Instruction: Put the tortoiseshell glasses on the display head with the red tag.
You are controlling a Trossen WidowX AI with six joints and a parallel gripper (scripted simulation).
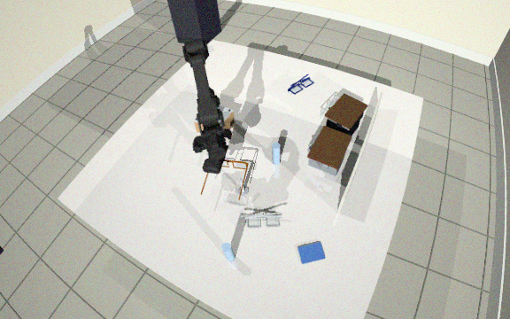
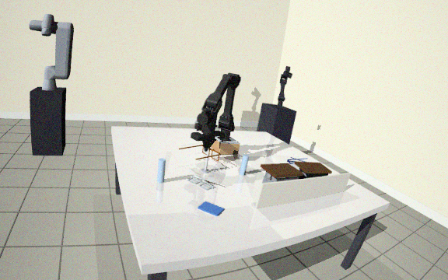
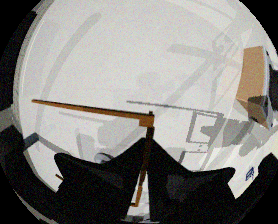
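My gripper tip is 110 mm short of the grey post, 40 mm to the left of it and 40 mm above it. From my gripper tip the other things lie so: blue flat square (430 mm ahead, 160 mm to the right, 60 mm below); then low white panel (470 mm ahead, 320 mm to the left).
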